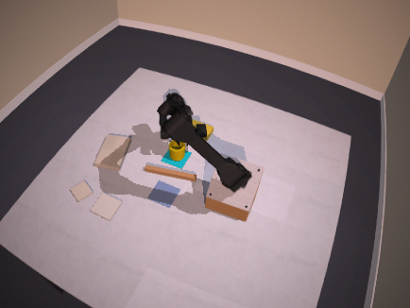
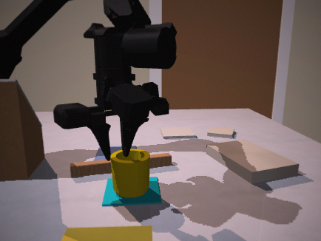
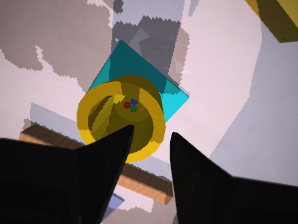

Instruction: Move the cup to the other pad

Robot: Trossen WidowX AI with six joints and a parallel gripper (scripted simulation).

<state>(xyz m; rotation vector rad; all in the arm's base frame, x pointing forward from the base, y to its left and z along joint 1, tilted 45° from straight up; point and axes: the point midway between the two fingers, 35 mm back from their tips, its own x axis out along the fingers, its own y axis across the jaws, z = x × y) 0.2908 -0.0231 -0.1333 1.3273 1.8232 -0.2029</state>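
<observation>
Now: the yellow cup 4 cm below my gripper tip, 2 cm ahead of it and 1 cm to the left of it. The rest, counted from my gripper tip: cyan pad 8 cm below, 2 cm to the left, 2 cm ahead; blue pad 21 cm to the left, 8 cm below, 3 cm behind; wooden bar 12 cm to the left, 7 cm below.
</observation>
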